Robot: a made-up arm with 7 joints.
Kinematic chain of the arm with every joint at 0, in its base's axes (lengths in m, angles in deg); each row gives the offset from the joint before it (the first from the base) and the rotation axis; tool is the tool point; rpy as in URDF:
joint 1: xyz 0 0 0.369 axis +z
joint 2: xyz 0 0 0 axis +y
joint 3: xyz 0 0 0.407 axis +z
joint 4: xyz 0.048 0 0 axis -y
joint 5: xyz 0.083 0 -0.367 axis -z
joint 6: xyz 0 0 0 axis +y
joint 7: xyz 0.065 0 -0.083 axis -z
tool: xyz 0 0 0 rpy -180 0 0
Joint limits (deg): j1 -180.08..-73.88 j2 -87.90..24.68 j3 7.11..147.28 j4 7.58..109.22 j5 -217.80..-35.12 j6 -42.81..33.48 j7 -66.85..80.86
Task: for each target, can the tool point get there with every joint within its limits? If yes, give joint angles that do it. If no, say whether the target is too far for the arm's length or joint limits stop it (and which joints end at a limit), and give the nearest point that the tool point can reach.
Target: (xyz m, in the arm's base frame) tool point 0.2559 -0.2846 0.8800
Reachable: yes | joints -168.81 -61.65 38.87 89.71 -156.18 -11.01 -37.94
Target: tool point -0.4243 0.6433 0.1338
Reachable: no: joint limits stop it (at a limit: joint 1, joint 3, joint 4, joint 6) | nearest point -0.0819 0.7073 0.1445 | short by 0.349 m
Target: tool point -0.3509 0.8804 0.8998
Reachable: no: too far | nearest point -0.1002 0.6634 0.8188 | short by 0.341 m
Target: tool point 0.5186 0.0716 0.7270
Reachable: yes | joints -102.32 -31.93 76.18 79.56 -97.76 -13.93 1.81
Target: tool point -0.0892 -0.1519 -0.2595
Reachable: no: joint limits stop it (at a limit: joint 1, joint 2, joint 3) | nearest point 0.1010 -0.1697 0.0156 | short by 0.335 m
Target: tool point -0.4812 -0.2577 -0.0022
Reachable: no: joint limits stop it (at a limit: joint 2, joint 3, joint 5) | nearest point -0.3651 -0.1955 0.2833 | short by 0.314 m
